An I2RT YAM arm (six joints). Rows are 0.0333 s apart.
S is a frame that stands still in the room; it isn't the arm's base.
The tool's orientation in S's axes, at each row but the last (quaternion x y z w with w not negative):
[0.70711 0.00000 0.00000 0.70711]
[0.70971 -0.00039 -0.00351 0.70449]
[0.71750 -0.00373 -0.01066 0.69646]
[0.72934 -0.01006 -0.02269 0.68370]
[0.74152 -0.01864 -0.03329 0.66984]
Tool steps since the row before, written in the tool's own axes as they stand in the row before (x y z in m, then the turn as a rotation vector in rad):
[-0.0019 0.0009 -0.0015 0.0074 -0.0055 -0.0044]
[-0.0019 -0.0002 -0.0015 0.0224 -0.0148 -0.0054]
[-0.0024 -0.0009 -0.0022 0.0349 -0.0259 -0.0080]
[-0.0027 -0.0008 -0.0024 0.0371 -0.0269 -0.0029]
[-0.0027 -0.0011 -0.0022 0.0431 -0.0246 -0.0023]
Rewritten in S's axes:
[-0.0019 0.0015 0.0009 0.0074 0.0044 -0.0055]
[-0.0019 0.0015 -0.0002 0.0224 0.0054 -0.0149]
[-0.0024 0.0023 -0.0008 0.0348 0.0081 -0.0260]
[-0.0026 0.0026 -0.0006 0.0368 0.0029 -0.0274]
[-0.0025 0.0025 -0.0008 0.0427 0.0017 -0.0253]

